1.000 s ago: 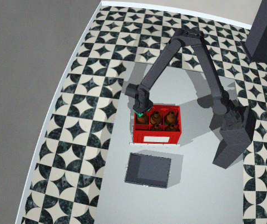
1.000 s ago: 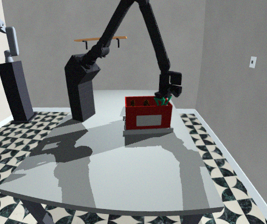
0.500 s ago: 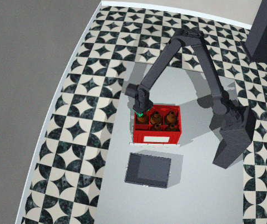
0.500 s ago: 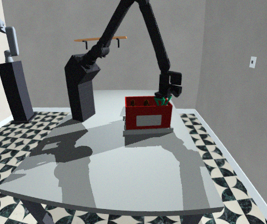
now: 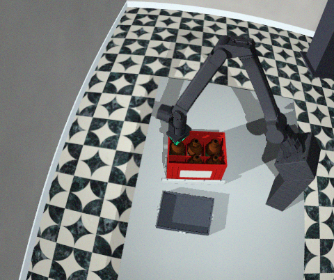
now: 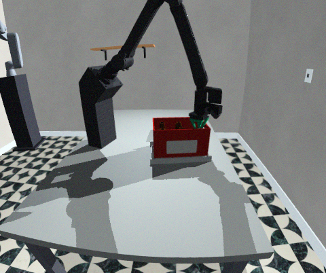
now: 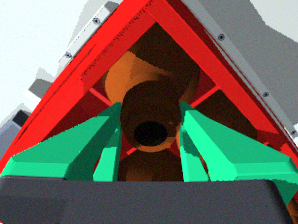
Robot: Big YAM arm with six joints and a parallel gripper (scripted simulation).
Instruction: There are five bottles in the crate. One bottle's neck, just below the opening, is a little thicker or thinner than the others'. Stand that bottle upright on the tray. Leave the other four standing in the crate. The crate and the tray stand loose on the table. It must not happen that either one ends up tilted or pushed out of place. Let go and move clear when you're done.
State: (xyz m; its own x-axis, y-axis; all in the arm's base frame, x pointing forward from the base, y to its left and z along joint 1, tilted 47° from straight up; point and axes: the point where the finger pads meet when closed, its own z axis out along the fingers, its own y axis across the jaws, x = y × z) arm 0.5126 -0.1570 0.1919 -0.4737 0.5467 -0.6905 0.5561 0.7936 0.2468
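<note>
Right now my hand is 90 mm past the glass bottle, 10 mm to the right of it and 60 mm above it. Also, from my hand: crate: 90 mm behind, 50 mm to the left, 70 mm below; dark grey tray: 20 mm behind, 320 mm to the left, 140 mm below.
</note>
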